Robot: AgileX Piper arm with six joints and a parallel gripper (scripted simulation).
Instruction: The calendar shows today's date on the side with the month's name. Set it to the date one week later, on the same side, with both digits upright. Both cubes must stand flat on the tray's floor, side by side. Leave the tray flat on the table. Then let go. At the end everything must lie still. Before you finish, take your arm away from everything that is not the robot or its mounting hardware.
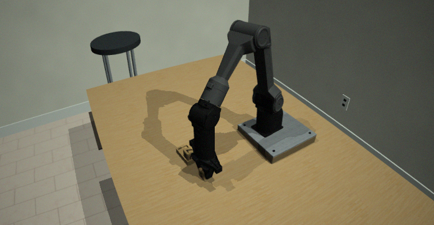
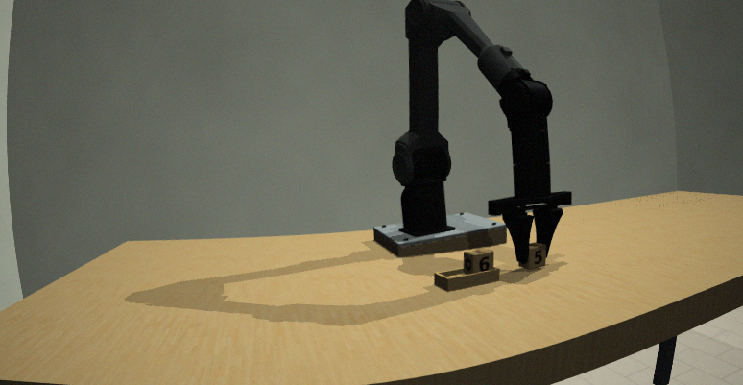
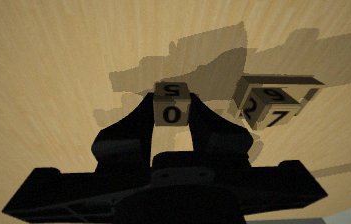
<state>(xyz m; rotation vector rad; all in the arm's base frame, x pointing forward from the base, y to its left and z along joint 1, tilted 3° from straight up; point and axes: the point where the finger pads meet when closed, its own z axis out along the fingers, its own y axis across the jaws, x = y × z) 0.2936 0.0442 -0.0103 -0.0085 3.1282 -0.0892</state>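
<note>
The small wooden tray lies 110 mm to the right of my hand and 10 mm below it.
</note>
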